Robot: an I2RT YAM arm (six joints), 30 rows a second.
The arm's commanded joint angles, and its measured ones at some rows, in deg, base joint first. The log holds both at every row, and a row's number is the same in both.
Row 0, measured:
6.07, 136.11, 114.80, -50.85, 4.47, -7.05
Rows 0 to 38, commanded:
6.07, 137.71, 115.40, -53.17, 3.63, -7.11
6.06, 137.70, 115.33, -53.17, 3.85, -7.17
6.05, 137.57, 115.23, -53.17, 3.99, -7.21
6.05, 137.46, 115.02, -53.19, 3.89, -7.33
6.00, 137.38, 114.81, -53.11, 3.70, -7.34
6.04, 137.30, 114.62, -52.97, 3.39, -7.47
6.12, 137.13, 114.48, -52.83, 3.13, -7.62
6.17, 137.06, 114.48, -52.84, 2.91, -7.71
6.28, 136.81, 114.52, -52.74, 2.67, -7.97
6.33, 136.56, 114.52, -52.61, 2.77, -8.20
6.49, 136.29, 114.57, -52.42, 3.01, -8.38
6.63, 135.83, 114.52, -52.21, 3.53, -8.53
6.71, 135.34, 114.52, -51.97, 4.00, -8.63
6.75, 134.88, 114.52, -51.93, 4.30, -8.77
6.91, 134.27, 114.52, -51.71, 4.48, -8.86
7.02, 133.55, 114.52, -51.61, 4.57, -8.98
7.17, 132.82, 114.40, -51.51, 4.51, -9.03
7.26, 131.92, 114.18, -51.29, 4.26, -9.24
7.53, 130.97, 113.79, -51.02, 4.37, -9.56
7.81, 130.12, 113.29, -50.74, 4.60, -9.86
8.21, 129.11, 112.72, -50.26, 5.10, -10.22
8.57, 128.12, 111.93, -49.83, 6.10, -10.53
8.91, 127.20, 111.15, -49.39, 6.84, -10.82
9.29, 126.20, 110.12, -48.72, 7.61, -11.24
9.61, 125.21, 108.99, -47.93, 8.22, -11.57
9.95, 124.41, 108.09, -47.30, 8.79, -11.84
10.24, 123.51, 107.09, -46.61, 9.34, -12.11
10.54, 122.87, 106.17, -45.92, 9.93, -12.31
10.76, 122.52, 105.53, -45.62, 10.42, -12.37
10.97, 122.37, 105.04, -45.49, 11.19, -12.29
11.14, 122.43, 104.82, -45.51, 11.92, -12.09
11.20, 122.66, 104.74, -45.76, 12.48, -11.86
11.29, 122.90, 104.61, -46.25, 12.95, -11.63
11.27, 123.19, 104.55, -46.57, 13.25, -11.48
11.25, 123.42, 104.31, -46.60, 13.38, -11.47
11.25, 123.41, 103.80, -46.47, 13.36, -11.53
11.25, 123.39, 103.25, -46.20, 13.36, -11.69
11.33, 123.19, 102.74, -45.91, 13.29, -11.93
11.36, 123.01, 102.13, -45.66, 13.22, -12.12
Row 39, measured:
11.25, 123.55, 103.66, -45.58, 12.36, -11.79
